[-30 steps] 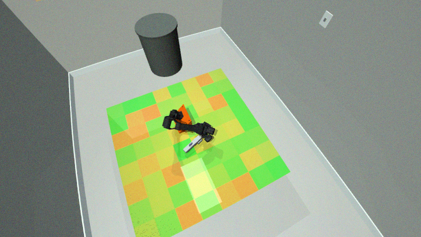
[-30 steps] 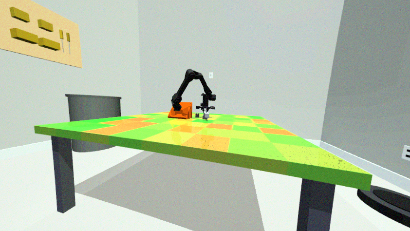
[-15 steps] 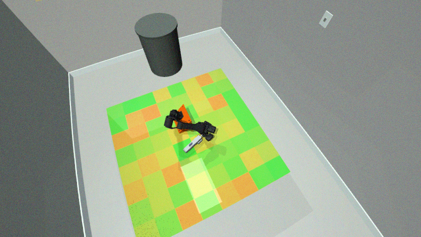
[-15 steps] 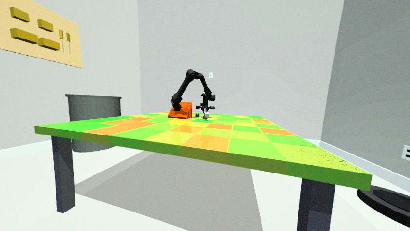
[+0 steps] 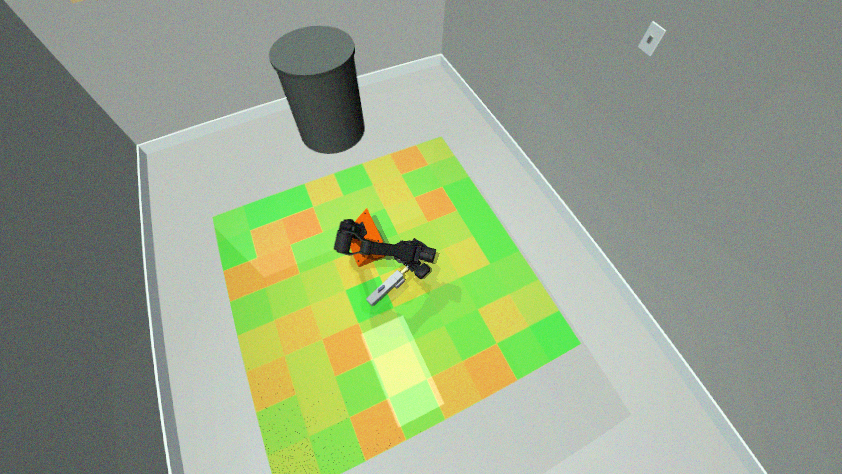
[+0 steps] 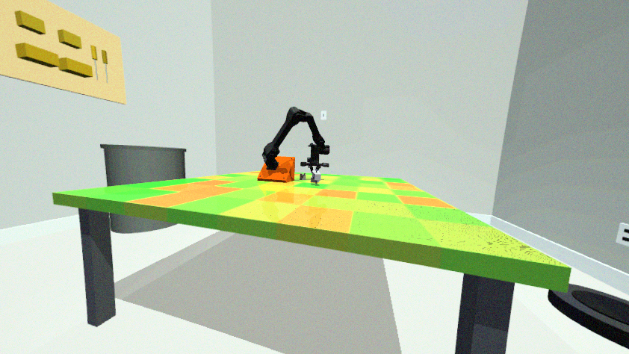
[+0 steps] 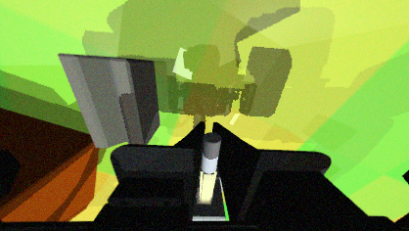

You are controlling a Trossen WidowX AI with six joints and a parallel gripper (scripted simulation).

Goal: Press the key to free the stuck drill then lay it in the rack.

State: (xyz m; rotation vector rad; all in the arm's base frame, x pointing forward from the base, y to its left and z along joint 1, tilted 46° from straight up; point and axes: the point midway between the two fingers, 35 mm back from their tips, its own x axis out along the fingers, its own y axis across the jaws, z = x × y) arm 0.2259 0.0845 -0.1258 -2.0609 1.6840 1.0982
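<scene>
The drill lies 2 cm ahead of my gripper tip, 5 cm to the right of it and 3 cm above it. The rest, counted from my gripper tip: light grey elongated block 6 cm ahead, 13 cm to the right, 2 cm above.
</scene>
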